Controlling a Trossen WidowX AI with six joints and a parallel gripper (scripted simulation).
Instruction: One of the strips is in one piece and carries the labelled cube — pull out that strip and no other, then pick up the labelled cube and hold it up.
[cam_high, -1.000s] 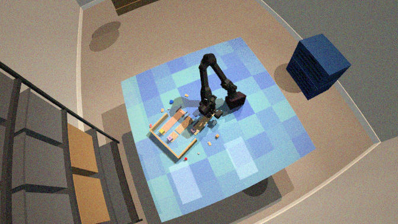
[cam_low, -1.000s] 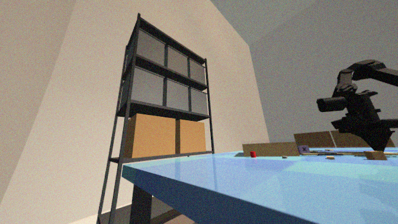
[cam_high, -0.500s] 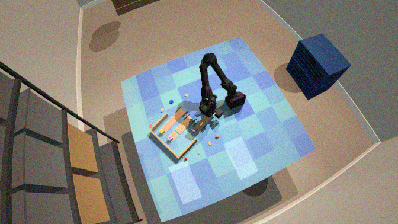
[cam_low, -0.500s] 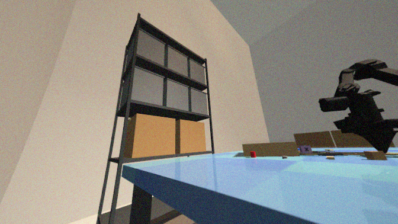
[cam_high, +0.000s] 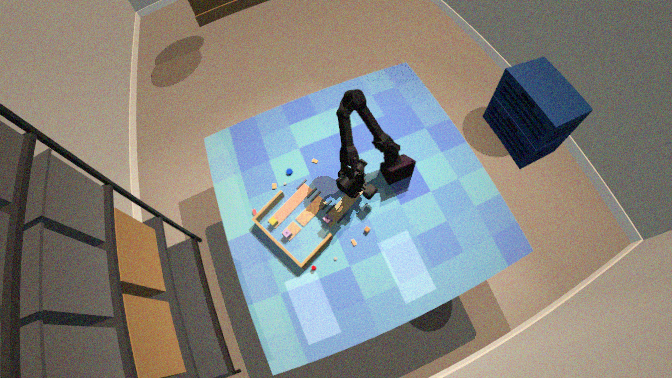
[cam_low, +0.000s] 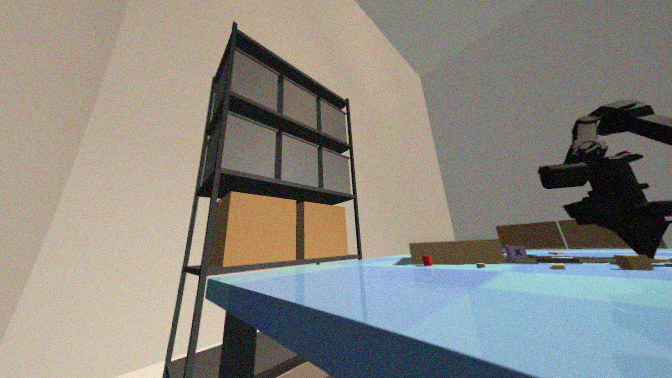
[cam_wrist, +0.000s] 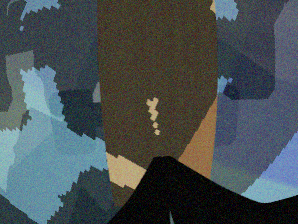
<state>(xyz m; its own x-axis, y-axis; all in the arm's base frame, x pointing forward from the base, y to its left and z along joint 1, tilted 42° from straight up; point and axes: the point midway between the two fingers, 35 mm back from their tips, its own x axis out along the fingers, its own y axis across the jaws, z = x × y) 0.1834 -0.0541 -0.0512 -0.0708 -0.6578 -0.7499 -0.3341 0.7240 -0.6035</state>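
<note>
My gripper tip is now 90 mm short of the tan strip and 30 mm to the right of it. Round my gripper tip: red cube (340 mm ahead, 220 mm to the left, 10 mm above).
</note>
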